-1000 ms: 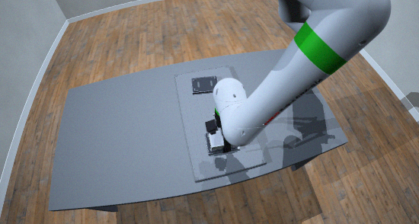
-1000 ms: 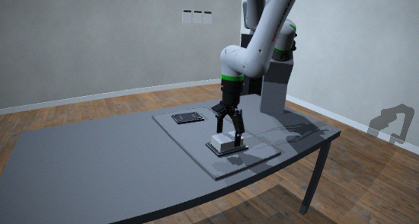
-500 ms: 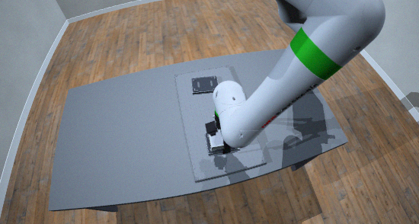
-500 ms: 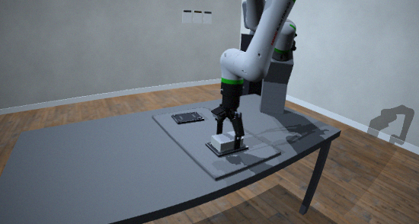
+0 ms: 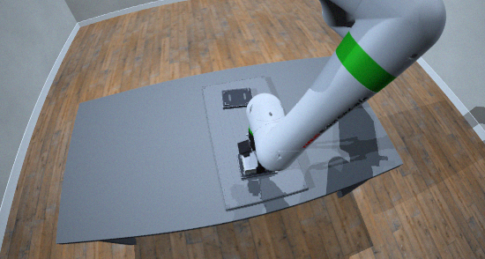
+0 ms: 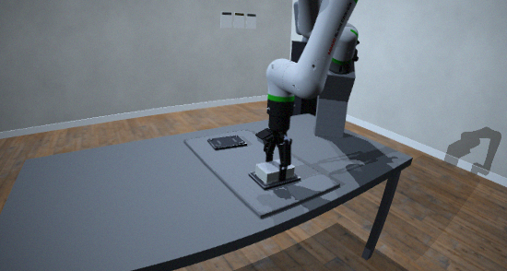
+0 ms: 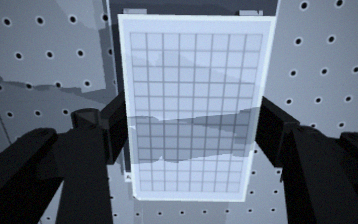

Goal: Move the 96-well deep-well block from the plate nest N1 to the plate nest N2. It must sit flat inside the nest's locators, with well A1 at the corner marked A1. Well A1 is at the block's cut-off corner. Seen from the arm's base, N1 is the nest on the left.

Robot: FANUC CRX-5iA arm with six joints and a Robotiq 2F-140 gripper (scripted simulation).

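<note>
The white 96-well deep-well block lies 10 mm below my hand. The rest, counted from my hand: plate nest 20 mm ahead, 390 mm to the right, 30 mm below.
</note>
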